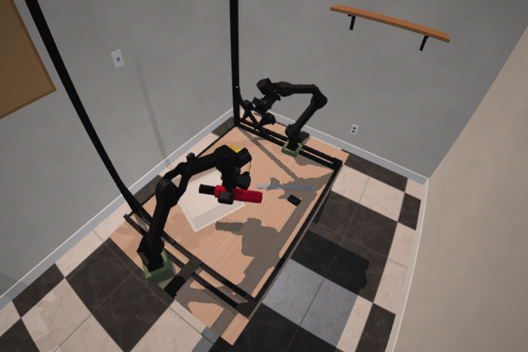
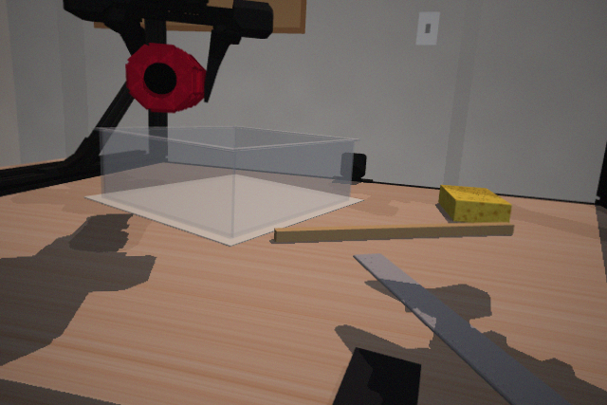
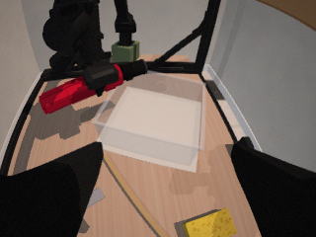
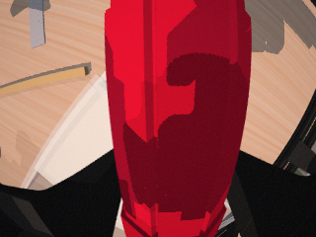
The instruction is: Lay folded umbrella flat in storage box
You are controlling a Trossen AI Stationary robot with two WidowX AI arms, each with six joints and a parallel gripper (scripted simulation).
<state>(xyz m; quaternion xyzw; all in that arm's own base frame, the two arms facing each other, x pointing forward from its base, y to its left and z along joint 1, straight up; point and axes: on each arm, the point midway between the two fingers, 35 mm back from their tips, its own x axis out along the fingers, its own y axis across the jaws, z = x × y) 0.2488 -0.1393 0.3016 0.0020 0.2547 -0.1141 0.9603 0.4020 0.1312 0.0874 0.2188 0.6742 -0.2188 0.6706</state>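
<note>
Right now my right hand is 160 mm past the clear storage box, 20 mm to the left of it and 130 mm above it. The rest, counted from my right hand: grey metal strip (100 mm ahead, 290 mm to the left, 180 mm below); wooden stick (110 mm behind, 230 mm to the left, 170 mm below); red folded umbrella (10 mm below).
</note>
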